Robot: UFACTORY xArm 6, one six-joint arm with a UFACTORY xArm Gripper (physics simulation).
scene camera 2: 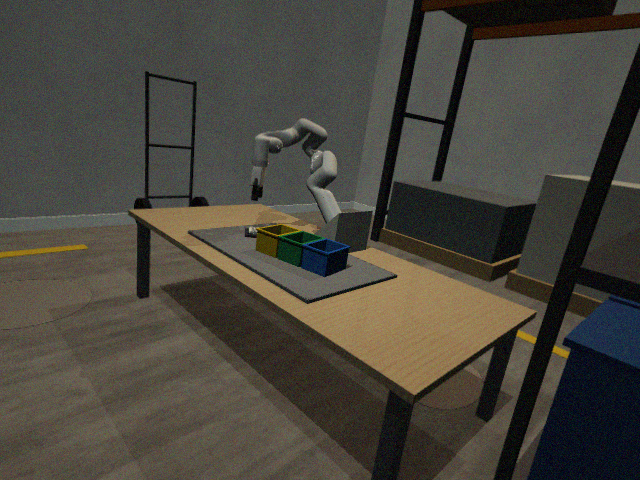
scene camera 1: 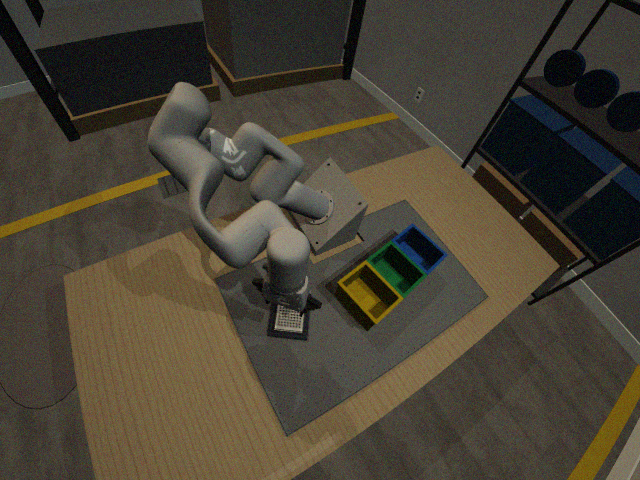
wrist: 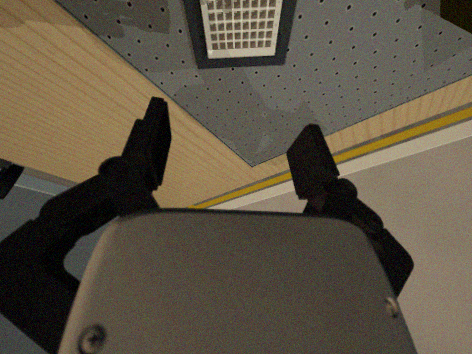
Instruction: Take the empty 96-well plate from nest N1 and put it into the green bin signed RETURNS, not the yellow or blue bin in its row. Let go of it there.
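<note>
The white 96-well plate lies flat in a dark nest on the grey mat; the nest's label cannot be read. Part of the plate is cut off at the top of the wrist view. My gripper is open and empty, high above the mat near the plate and apart from it. The green bin stands between the yellow bin and the blue bin. No sign on the bins is readable.
The perforated grey mat lies on the wooden table. The arm's base block stands behind the bin row. A dark shelf rack stands beyond the table's right end in scene camera 1.
</note>
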